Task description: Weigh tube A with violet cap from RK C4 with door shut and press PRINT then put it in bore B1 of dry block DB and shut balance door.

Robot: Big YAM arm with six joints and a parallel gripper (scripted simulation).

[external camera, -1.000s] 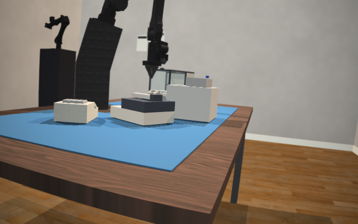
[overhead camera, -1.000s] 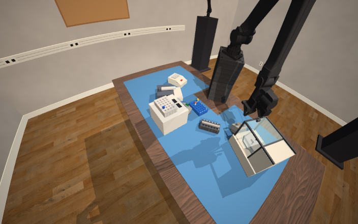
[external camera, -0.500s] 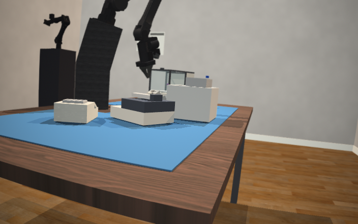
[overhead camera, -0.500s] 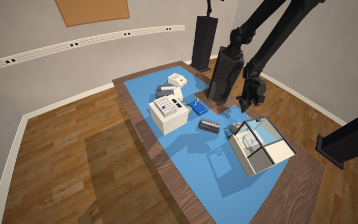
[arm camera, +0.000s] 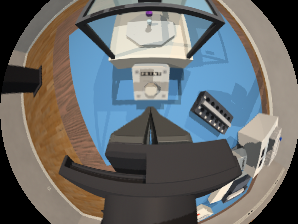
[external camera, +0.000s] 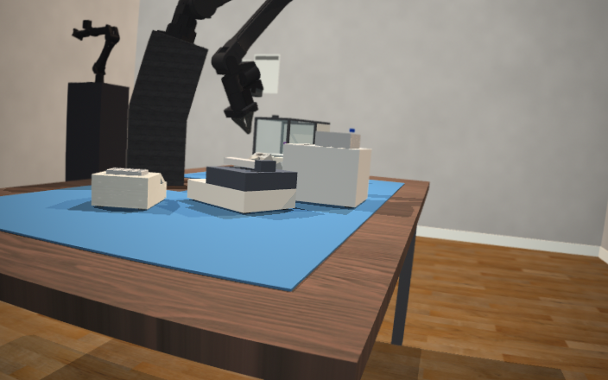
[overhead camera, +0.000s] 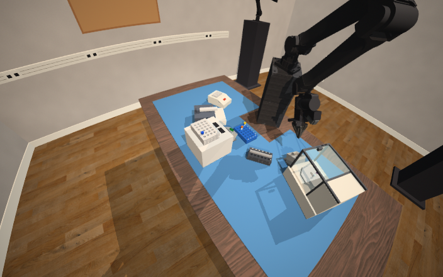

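Now: the round white print key 2 cm ahead of my hand, 3 cm to the left of it and 9 cm below it. From my hand the other things lie so: balance door 6 cm ahead, 14 cm to the left, 5 cm above; then blue rack RK 9 cm ahead, 27 cm to the right, 14 cm below; then dark magnet block 15 cm ahead, 9 cm to the right, 14 cm below.
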